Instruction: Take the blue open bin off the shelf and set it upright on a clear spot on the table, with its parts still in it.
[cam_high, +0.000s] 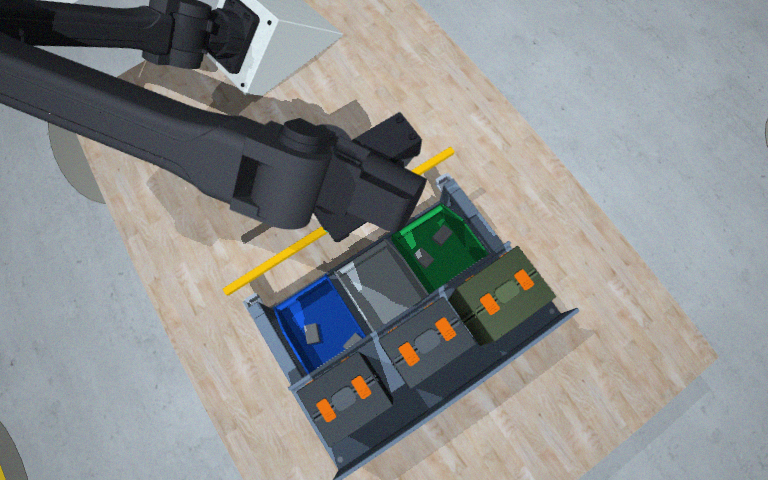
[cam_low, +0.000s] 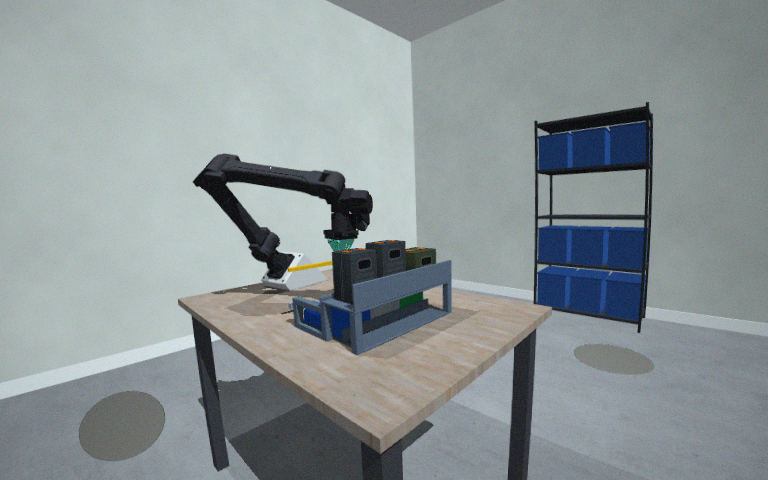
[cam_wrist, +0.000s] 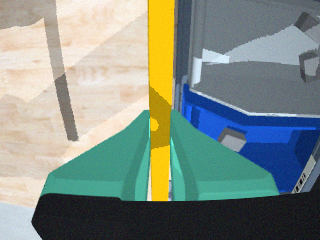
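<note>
Now: hand 10 mm above the yellow rod. The rest, counted from my hand: grey bin: 110 mm ahead, 20 mm to the right, 120 mm below; blue open bin: 90 mm ahead, 130 mm to the right, 120 mm below; green bin: 130 mm ahead, 90 mm to the left, 120 mm below.
</note>
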